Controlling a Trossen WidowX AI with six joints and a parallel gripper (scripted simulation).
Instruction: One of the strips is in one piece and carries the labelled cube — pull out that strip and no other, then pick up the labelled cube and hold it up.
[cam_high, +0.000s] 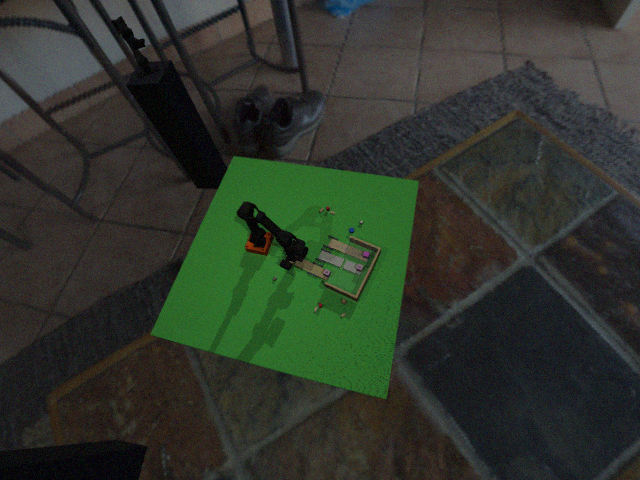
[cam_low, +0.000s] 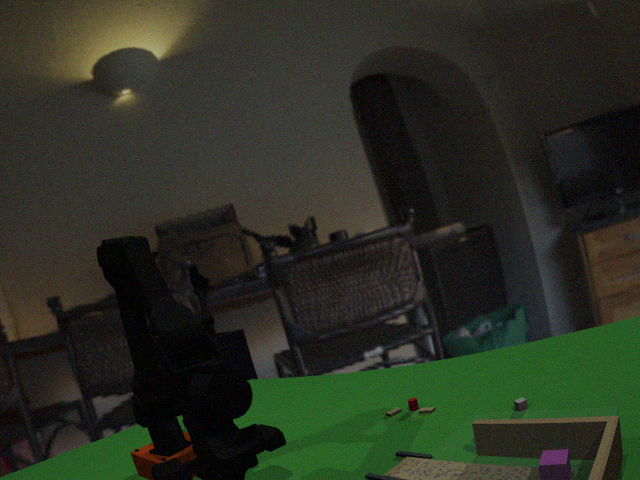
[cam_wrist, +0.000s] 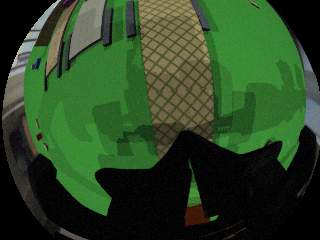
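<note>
The tan cross-hatched strip is 9 cm ahead of my gripper tip and 4 cm to the right of it.
</note>
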